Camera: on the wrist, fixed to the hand. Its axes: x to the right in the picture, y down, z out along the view.
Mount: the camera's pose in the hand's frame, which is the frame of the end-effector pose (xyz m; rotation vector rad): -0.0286 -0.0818 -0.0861 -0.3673 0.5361 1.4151
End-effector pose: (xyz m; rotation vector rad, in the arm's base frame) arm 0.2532 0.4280 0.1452 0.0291 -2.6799 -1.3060
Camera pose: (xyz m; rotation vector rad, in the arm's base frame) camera 0.2902 0.3127 0.1294 -1.1168 -1.3054 -0.9591
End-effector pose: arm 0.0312 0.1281 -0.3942 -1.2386 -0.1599 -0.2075
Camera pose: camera -0.0157 0.0230 -0.3532 -1.3442 1.2436 0.6917
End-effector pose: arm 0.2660 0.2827 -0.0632 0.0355 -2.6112 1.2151
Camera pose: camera 0.3236 0.2921 0.0441 -2.1004 -2.0937 0.7177
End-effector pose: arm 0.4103 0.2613 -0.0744 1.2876 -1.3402 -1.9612
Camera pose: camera 0.5103 0.2771 -0.1428 0.3372 -1.0106 -0.7136
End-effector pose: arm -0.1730 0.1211 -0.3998 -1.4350 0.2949 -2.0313
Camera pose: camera -0.2747 0.1876 -0.4128 -0.4216 1.4625 -1.0710
